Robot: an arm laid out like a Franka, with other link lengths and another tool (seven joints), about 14 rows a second.
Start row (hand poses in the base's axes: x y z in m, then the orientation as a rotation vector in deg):
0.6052 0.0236 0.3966 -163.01 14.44 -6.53
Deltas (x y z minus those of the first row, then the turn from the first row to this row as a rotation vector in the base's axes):
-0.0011 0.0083 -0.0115 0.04 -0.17 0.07
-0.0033 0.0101 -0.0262 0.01 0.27 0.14
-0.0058 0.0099 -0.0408 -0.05 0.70 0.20
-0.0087 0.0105 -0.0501 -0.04 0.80 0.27
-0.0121 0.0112 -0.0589 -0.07 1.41 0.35
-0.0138 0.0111 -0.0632 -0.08 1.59 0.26
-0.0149 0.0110 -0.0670 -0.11 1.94 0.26
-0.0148 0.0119 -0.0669 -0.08 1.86 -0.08
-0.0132 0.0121 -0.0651 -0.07 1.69 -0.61
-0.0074 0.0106 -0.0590 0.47 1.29 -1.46
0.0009 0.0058 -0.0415 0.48 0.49 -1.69
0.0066 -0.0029 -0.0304 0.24 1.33 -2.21
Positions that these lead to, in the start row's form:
0.6041 0.0319 0.3851 -162.96 14.30 -6.75
0.6019 0.0337 0.3704 -163.05 14.30 -6.12
0.5994 0.0335 0.3558 -163.16 14.30 -5.50
0.5965 0.0341 0.3465 -163.17 14.22 -5.34
0.5931 0.0348 0.3377 -163.28 14.24 -4.47
0.5914 0.0347 0.3334 -163.30 14.40 -4.23
0.5903 0.0346 0.3296 -163.37 14.48 -3.74
0.5904 0.0355 0.3297 -163.30 14.94 -3.91
0.5920 0.0357 0.3315 -163.22 15.66 -4.26
0.5978 0.0342 0.3376 -162.55 16.78 -4.93
0.6061 0.0294 0.3551 -162.42 16.94 -6.11
0.6118 0.0207 0.3662 -162.69 17.86 -5.06

